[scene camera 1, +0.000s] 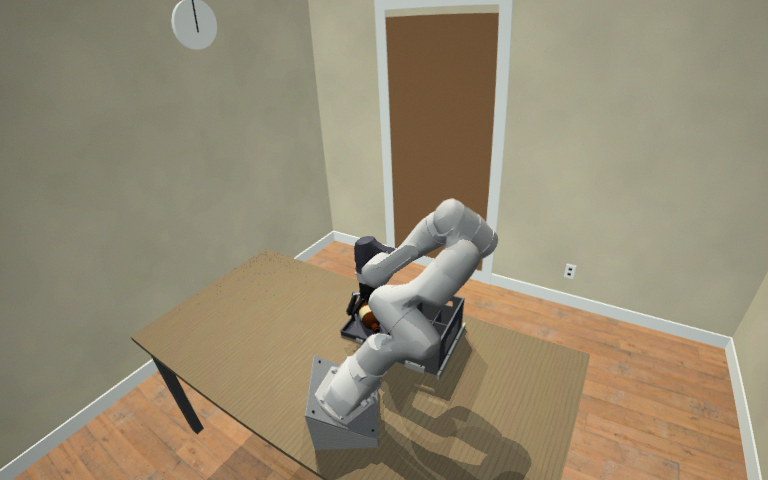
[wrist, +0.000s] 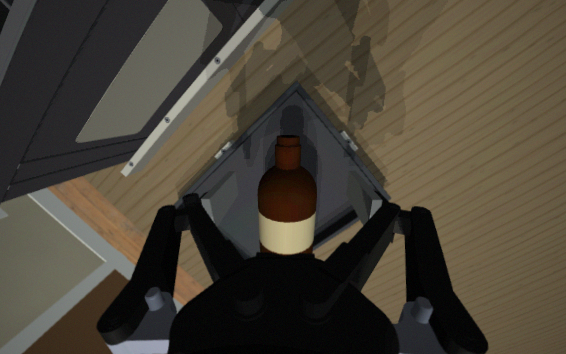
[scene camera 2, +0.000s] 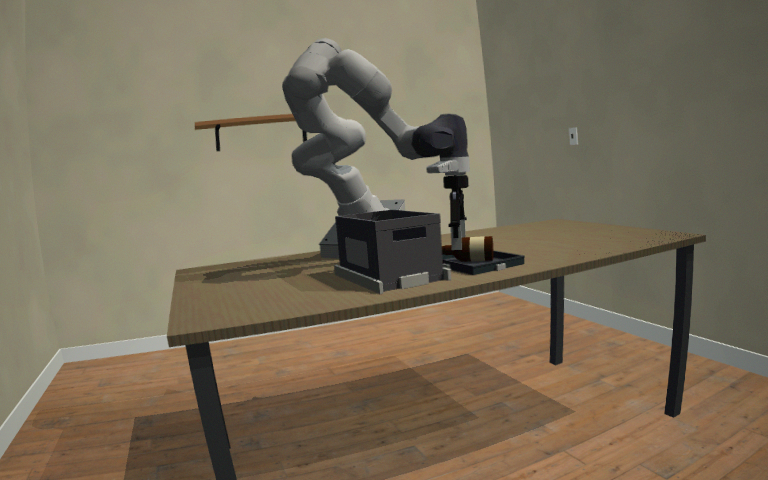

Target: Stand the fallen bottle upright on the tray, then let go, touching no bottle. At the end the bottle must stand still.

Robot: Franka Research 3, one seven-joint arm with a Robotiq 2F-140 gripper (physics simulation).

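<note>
A brown bottle with a cream label (scene camera 1: 369,318) (scene camera 2: 488,249) (wrist: 287,192) lies on its side on the dark tray (scene camera 1: 350,333) (scene camera 2: 512,262) (wrist: 332,172). In the wrist view its neck points to the top of the picture, and its base is hidden behind the gripper body. My gripper (scene camera 2: 457,243) (wrist: 291,183) points down and is open, with nothing held. Its fingers are low, one on either side of the bottle, with a gap on each side in the wrist view. In scene camera 1 the arm hides part of the gripper and tray.
A dark grey crate (scene camera 1: 454,328) (scene camera 2: 408,257) (wrist: 62,112) with inner dividers stands close beside the tray, on the bottle-neck side in scene camera 2. A pale bracket rail (scene camera 2: 357,279) (wrist: 190,95) runs along the crate's foot. The wooden table (scene camera 1: 249,322) (scene camera 2: 266,305) (wrist: 475,150) bears them.
</note>
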